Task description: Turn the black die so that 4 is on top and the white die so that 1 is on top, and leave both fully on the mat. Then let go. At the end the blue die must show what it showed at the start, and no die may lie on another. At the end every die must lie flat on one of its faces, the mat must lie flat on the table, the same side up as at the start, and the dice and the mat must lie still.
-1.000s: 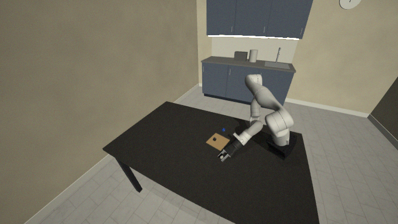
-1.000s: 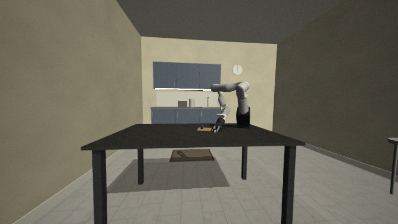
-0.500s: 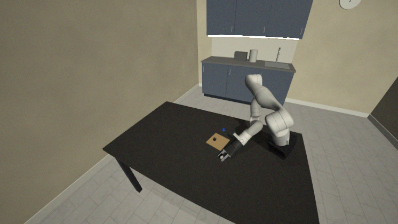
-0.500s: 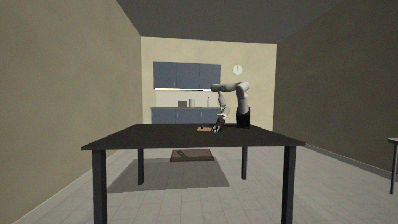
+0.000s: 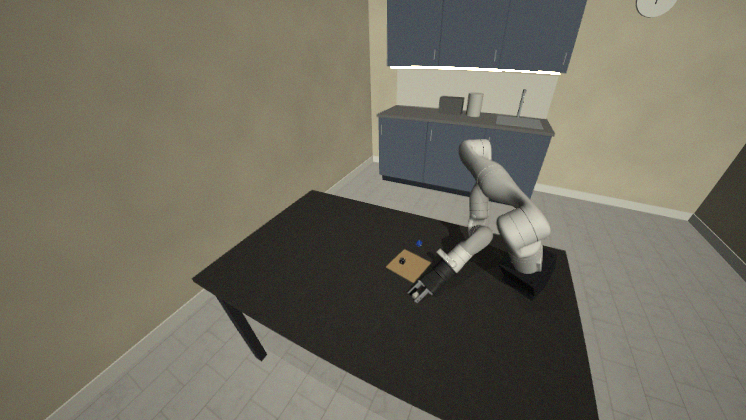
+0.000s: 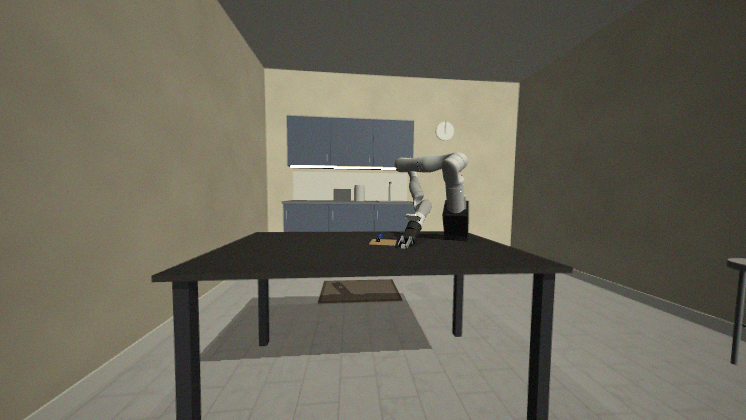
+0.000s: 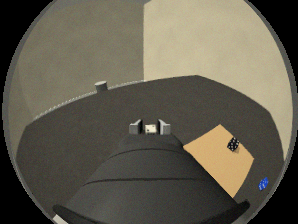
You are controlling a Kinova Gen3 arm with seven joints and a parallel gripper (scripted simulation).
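Right now my hand is 1 cm above the white die. Round my hand: tan mat 14 cm to the right, 10 cm ahead, 2 cm below; black die 13 cm to the right, 13 cm ahead, 1 cm below; blue die 28 cm to the right, 12 cm ahead, 1 cm below.
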